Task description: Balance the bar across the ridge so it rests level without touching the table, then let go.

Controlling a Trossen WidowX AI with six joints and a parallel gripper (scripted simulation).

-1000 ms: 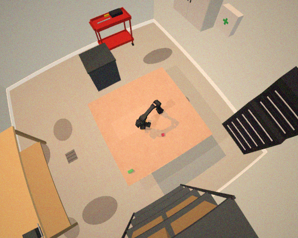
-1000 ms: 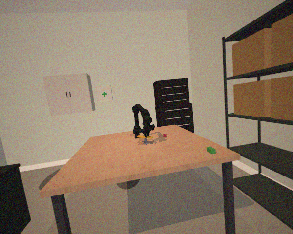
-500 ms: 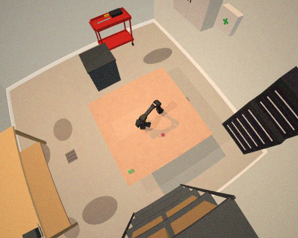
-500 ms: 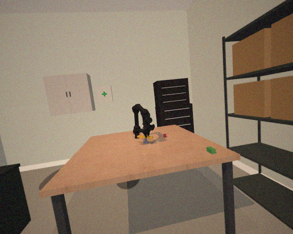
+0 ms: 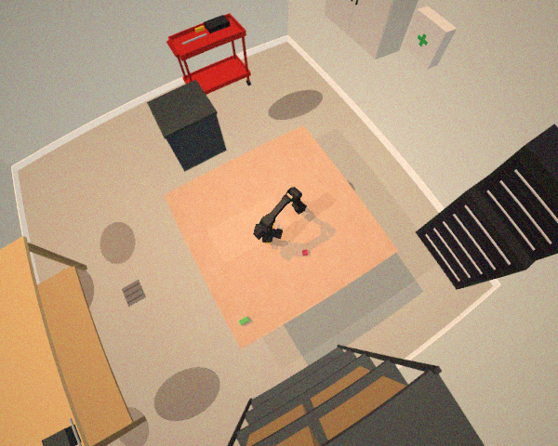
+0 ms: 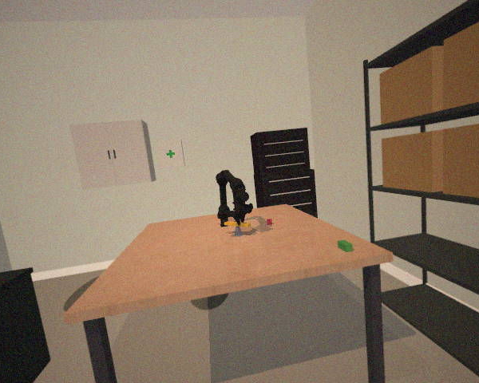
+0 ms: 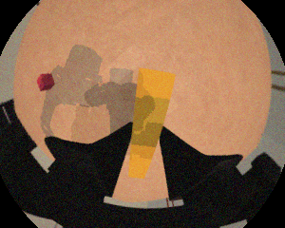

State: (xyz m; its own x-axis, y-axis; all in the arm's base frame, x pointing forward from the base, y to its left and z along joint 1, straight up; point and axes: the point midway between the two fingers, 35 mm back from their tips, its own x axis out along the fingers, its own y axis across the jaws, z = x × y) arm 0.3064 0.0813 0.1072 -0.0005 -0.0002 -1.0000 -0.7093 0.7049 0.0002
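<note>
Now: the yellow bar 20 mm to the right of my gripper tip and 20 mm behind it. Round my gripper tip: green block 430 mm ahead, 420 mm to the left, 60 mm below; red block 230 mm to the left, 160 mm behind, 60 mm below.
</note>
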